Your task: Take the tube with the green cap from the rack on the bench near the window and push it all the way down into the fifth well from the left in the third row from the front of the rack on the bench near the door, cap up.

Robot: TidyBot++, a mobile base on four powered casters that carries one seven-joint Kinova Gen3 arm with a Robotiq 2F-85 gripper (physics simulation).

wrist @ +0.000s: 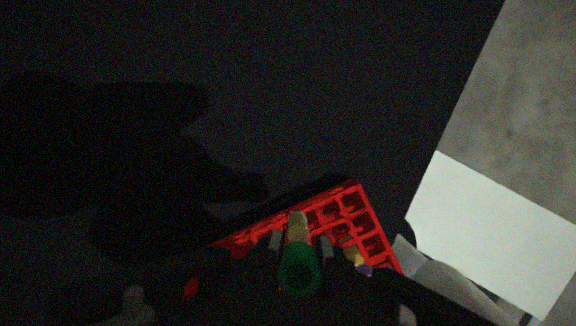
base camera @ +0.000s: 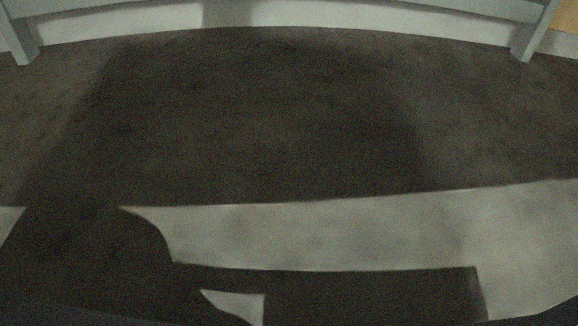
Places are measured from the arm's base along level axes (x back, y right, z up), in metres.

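Pixels of known places: gripper, fingertip midpoint: [wrist: 299,250].
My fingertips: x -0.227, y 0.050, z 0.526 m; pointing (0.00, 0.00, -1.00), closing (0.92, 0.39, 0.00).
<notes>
For each thing: its top centre in the pictures, then the offset to it from my fingertips. "*": a spot on its surface instead. Level surfaces: height alone.
- tube with a green cap, middle of its top: [wrist: 293,275] dx -0.002, dy +0.001, dz +0.040 m
- red rack, surface spot: [wrist: 381,235] * dx +0.071, dy +0.018, dz -0.104 m
- tube with a purple cap, surface spot: [wrist: 365,270] * dx +0.055, dy -0.003, dz -0.049 m
- dark bench top, its level: dz -0.161 m
- grey floor, its level: dz -0.923 m
A tube with a green cap [wrist: 298,268] is between the fingers of my gripper [wrist: 299,250] in the wrist view. The gripper is shut on it. The cap faces the camera and the tube's yellowish body points away, over a red rack [wrist: 381,235]. The rack stands at an angle at the lower middle, with square wells showing at its right corner. The tube's tip appears clear of the wells, though the dark picture leaves its exact height unclear. Dark parts and shadow hide the rack's near left part.
Another tube with a purple cap [wrist: 365,270] is at the rack, right of the gripper. The rack stands on a dark bench top [wrist: 320,100]. A white panel [wrist: 495,225] and grey floor [wrist: 525,90] lie beyond its right edge. The base camera shows a grey bench frame [base camera: 530,37] ahead.
</notes>
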